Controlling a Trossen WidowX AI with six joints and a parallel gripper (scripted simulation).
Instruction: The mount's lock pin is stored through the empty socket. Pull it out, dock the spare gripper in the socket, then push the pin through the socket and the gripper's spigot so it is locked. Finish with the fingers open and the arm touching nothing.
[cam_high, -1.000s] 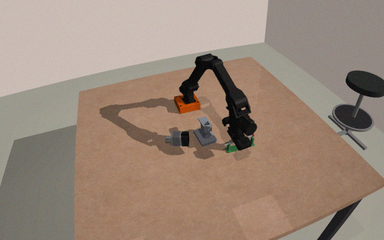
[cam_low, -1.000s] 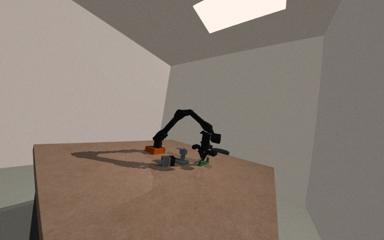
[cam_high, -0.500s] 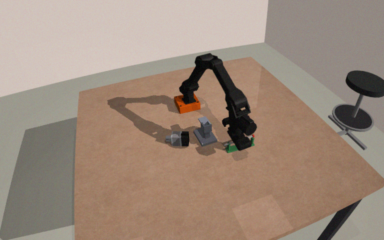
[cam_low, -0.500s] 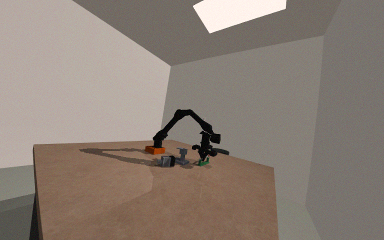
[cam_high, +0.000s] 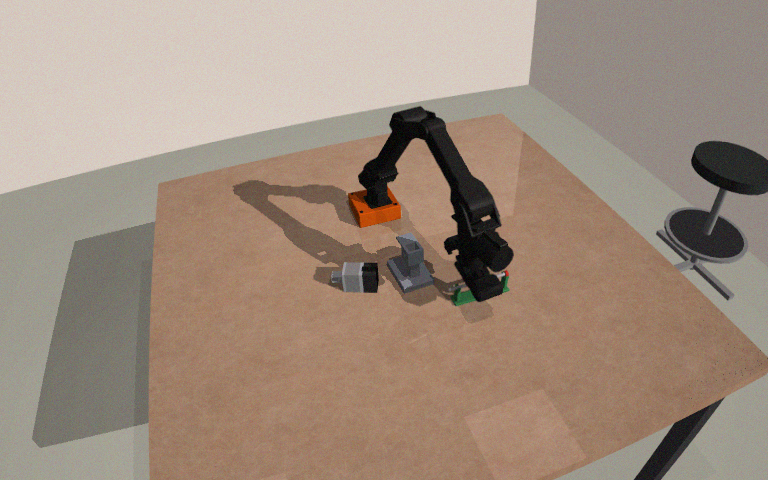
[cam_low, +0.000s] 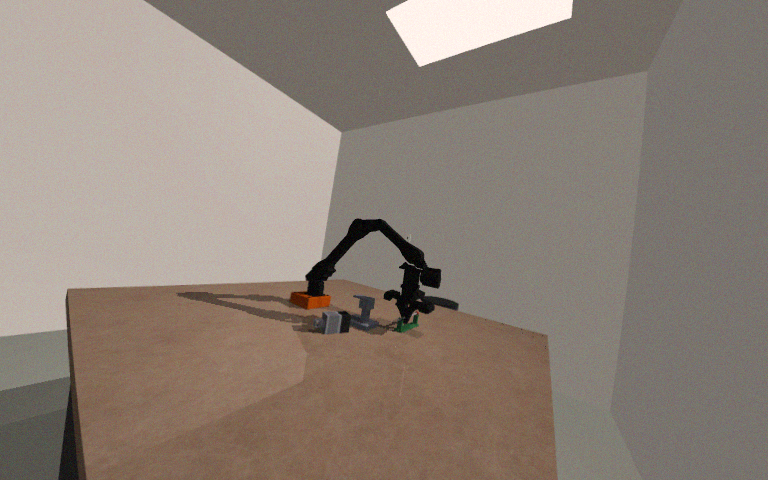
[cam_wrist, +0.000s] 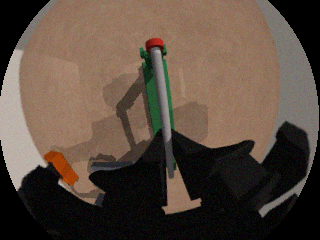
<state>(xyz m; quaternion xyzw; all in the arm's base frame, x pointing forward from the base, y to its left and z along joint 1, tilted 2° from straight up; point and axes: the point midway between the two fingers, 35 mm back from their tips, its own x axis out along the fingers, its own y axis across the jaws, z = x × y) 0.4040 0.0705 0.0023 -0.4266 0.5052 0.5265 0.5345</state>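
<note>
My gripper tip is now 2 cm to the right of the green cradle. From my gripper tip the other things lie so: spare gripper (15 cm behind, 24 cm to the right, 1 cm above); then grey mount (13 cm behind, 10 cm to the right, 3 cm above).
</note>
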